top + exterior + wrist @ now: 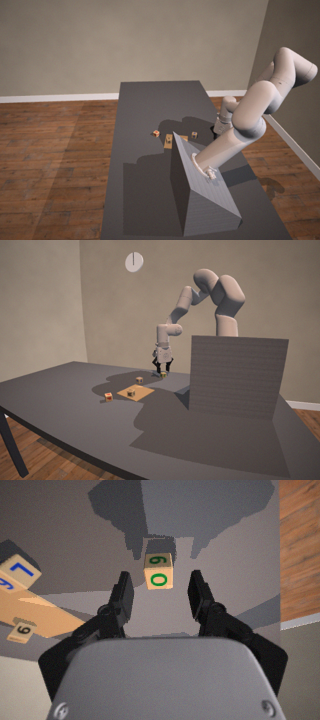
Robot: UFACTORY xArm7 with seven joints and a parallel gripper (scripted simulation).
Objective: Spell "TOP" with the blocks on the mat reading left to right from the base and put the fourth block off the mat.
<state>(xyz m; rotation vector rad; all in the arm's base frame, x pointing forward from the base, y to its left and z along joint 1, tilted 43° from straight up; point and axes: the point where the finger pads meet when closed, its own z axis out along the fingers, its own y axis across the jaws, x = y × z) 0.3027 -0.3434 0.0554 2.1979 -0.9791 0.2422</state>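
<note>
My hand is 250 mm to the right of the tan mat, 100 mm short of it and 50 mm above it. Round my hand: blue-lettered block 120 mm to the left, 120 mm ahead, 40 mm below.
</note>
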